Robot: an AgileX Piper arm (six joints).
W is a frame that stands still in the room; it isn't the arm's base.
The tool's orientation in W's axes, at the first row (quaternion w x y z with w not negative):
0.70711, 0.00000, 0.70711, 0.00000
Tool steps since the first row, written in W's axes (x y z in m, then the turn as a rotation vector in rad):
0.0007, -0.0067, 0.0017, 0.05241, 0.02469, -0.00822
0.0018, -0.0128, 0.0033, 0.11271, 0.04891, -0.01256
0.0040, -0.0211, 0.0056, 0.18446, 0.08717, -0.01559
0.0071, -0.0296, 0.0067, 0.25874, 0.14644, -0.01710
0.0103, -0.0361, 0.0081, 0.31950, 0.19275, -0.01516
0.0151, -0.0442, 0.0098, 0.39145, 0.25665, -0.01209
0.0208, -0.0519, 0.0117, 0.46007, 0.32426, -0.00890
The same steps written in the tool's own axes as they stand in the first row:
-0.0017, -0.0067, 0.0007, 0.00822, 0.02469, 0.05241
-0.0033, -0.0128, 0.0018, 0.01256, 0.04891, 0.11271
-0.0056, -0.0211, 0.0040, 0.01559, 0.08717, 0.18446
-0.0067, -0.0296, 0.0071, 0.01710, 0.14644, 0.25874
-0.0081, -0.0361, 0.0103, 0.01516, 0.19275, 0.31950
-0.0098, -0.0442, 0.0151, 0.01209, 0.25665, 0.39145
-0.0117, -0.0519, 0.0208, 0.00890, 0.32426, 0.46007

